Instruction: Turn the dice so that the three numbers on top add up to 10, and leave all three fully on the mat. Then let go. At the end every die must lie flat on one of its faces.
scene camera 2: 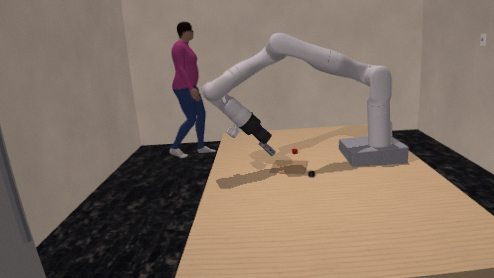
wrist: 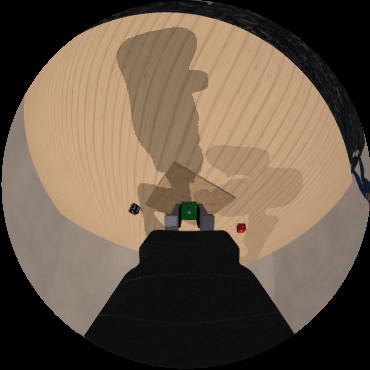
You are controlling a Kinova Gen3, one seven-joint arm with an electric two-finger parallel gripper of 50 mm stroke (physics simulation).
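Frame: origin at the arm's base, x ahead, y left, z up, level; centimetres.
Where they show: gripper, fingertip midpoint: [scene camera 2: 272,153] [wrist: 188,211]; arm's base, link origin: [scene camera 2: 379,144].
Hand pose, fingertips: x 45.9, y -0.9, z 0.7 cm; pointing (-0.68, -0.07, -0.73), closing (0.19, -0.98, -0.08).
Each offset is from my fingertips to the top centre of the thing. Level surfaces: height alone.
My gripper [scene camera 2: 271,151] [wrist: 188,211] is tilted and shut on the green die @(dx +0.6, dy +0.1, dz +1.7 cm) [wrist: 189,210], which it holds above the table, over or near the mat. One pale pip shows on the die's face turned to the wrist camera. The brown mat [scene camera 2: 303,166] [wrist: 220,196] lies on the table, partly in shadow. The black die @(dx -12.7, dy +11.3, dz -5.0 cm) [scene camera 2: 311,174] [wrist: 134,209] lies on the wood beside the mat, off it. The red die @(dx -12.9, dy -16.5, dz -5.0 cm) [scene camera 2: 295,151] [wrist: 241,228] lies on the wood on the other side, also off the mat. The pips on the black and red dice are too small to read.
The wooden table @(dz -7.0 cm) [scene camera 2: 325,225] [wrist: 250,90] carries the arm's grey base [scene camera 2: 375,154] at its back right. Shadows of the arm fall across the table and the mat. A person in a magenta top [scene camera 2: 185,65] stands on the floor behind the table's left edge.
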